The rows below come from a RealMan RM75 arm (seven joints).
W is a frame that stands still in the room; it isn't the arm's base.
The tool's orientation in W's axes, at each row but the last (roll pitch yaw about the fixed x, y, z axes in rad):
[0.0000 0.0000 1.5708]
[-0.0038 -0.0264 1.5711]
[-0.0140 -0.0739 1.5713]
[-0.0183 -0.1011 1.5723]
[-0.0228 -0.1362 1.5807]
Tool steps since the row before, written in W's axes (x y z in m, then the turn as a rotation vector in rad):
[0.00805 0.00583 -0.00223 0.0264 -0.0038 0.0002]
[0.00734 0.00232 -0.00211 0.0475 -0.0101 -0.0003]
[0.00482 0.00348 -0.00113 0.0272 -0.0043 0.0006]
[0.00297 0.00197 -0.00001 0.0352 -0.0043 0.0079]
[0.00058 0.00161 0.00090 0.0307 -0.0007 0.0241]
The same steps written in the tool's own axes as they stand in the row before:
[0.00583 -0.00805 -0.00223 -0.0038 -0.0264 0.0002]
[0.00226 -0.00733 -0.00220 -0.0101 -0.0475 -0.0002]
[0.00338 -0.00480 -0.00145 -0.0043 -0.0272 0.0005]
[0.00195 -0.00297 -0.00026 -0.0035 -0.0353 0.0077]
[0.00171 -0.00061 0.00066 0.0023 -0.0312 0.0233]

